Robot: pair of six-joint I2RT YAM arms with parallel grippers.
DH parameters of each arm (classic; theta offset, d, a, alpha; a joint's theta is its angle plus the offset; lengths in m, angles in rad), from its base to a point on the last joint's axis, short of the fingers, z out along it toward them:
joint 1: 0 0.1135 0.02 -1.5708
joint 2: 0 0 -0.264 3.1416
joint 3: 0.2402 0 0.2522 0
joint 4: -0.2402 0 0.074 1.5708
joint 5: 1.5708 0 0 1.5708
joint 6: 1.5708 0.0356 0 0
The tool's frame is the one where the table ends.
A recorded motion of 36 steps. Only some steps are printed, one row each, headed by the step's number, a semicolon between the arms.
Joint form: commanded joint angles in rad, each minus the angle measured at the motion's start. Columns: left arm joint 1, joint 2, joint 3, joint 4, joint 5, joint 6; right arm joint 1, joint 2, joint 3, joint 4, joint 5, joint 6.
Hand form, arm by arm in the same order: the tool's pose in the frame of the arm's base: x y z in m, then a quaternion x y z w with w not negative. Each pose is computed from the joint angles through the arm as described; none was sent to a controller.
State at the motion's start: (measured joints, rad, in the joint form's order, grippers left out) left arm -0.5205 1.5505 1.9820 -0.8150 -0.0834 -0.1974; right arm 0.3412 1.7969 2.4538 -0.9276 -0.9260 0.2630
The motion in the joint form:
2: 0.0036 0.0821 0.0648 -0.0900 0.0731 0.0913; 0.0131 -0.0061 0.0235 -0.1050 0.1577 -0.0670
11: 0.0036 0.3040 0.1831 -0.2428 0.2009 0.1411; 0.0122 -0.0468 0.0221 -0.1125 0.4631 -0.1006
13: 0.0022 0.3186 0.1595 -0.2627 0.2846 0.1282; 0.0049 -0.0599 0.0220 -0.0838 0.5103 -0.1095
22: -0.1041 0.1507 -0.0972 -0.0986 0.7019 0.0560; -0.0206 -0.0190 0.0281 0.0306 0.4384 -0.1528
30: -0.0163 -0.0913 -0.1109 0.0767 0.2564 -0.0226; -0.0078 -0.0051 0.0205 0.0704 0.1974 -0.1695
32: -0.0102 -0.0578 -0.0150 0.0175 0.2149 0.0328; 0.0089 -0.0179 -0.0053 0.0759 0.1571 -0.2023
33: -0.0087 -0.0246 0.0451 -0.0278 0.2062 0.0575; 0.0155 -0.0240 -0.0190 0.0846 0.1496 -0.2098
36: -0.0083 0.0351 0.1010 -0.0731 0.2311 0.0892; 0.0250 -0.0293 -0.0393 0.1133 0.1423 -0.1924
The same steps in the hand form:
2: 0.2897 -0.1643 0.4788 0.17235 0.84021 -0.15337 0.49074; 0.2941 0.1352 0.5390 -0.27472 0.73925 0.43992 0.42953
11: 0.3361 -0.1959 0.4246 0.23171 0.88530 -0.16457 0.36806; 0.2864 0.1226 0.5480 -0.20929 0.77104 0.32535 0.50581
13: 0.3377 -0.2008 0.4110 0.24208 0.89143 -0.19677 0.32869; 0.2839 0.1177 0.5545 -0.19910 0.76388 0.30550 0.53246
22: 0.2808 -0.2278 0.4103 0.32867 0.81464 -0.40300 0.25676; 0.3038 0.1185 0.5559 -0.23126 0.72886 0.31389 0.56281
30: 0.2498 -0.1558 0.4939 0.17743 0.79148 -0.27975 0.51363; 0.3033 0.1301 0.5547 -0.31301 0.68328 0.39398 0.52910
32: 0.2508 -0.1526 0.5072 0.18517 0.78939 -0.24872 0.52982; 0.2990 0.1355 0.5528 -0.34019 0.67036 0.40314 0.52189
33: 0.2543 -0.1538 0.5109 0.19245 0.79322 -0.23633 0.52717; 0.2978 0.1376 0.5521 -0.34705 0.66619 0.40529 0.52105
36: 0.2663 -0.1617 0.5055 0.21314 0.80182 -0.23199 0.50778; 0.2980 0.1412 0.5514 -0.34778 0.66186 0.41400 0.51922

